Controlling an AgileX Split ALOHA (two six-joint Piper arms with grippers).
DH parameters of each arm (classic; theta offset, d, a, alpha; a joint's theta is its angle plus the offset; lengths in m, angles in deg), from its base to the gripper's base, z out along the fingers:
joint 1: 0 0.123 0 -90
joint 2: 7.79 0 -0.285 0
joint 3: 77.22 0 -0.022 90
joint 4: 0 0.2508 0 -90
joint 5: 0 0 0.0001 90
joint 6: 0 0.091 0 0
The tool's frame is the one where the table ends.
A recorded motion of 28 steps. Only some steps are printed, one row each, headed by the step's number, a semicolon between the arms.
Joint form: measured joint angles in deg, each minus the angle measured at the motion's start. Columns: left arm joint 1, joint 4, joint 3, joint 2, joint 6, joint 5; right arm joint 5, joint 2, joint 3, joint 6, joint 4, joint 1.
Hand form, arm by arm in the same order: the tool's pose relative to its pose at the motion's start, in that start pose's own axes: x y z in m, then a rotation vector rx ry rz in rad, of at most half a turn. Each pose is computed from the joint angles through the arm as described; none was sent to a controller.
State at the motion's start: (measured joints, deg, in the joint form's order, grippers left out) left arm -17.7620 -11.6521 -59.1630 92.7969 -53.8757 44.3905; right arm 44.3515 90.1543 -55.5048 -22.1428 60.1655 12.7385
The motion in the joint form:
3: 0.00 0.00 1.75 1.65 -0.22 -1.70; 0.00 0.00 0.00 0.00 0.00 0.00
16: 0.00 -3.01 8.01 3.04 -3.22 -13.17; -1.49 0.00 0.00 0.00 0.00 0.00
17: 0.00 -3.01 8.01 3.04 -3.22 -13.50; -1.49 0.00 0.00 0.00 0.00 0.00
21: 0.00 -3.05 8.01 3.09 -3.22 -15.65; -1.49 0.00 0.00 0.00 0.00 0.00
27: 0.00 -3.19 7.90 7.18 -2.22 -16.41; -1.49 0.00 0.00 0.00 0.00 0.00
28: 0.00 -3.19 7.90 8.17 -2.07 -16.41; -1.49 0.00 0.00 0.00 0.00 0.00
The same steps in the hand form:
3: 0.0004 0.0062 0.0147 -0.0281 0.0097 -0.0121; 0.0000 0.0000 0.0000 0.0000 0.0000 0.0000
16: 0.0027 0.0194 0.0402 0.0331 -0.0259 -0.1244; -0.0022 -0.0009 0.0000 0.0098 -0.0241 0.0000
17: 0.0024 0.0190 0.0402 0.0378 -0.0293 -0.1244; -0.0022 -0.0009 0.0000 0.0098 -0.0241 0.0000
21: 0.0002 0.0164 0.0403 0.0674 -0.0510 -0.1250; -0.0022 -0.0009 0.0000 0.0098 -0.0241 0.0000
27: -0.0016 0.0199 0.0617 0.0154 -0.0303 -0.1188; -0.0022 -0.0009 0.0000 0.0098 -0.0241 0.0000
28: -0.0017 0.0214 0.0669 -0.0002 -0.0233 -0.1185; -0.0022 -0.0009 0.0000 0.0098 -0.0241 0.0000

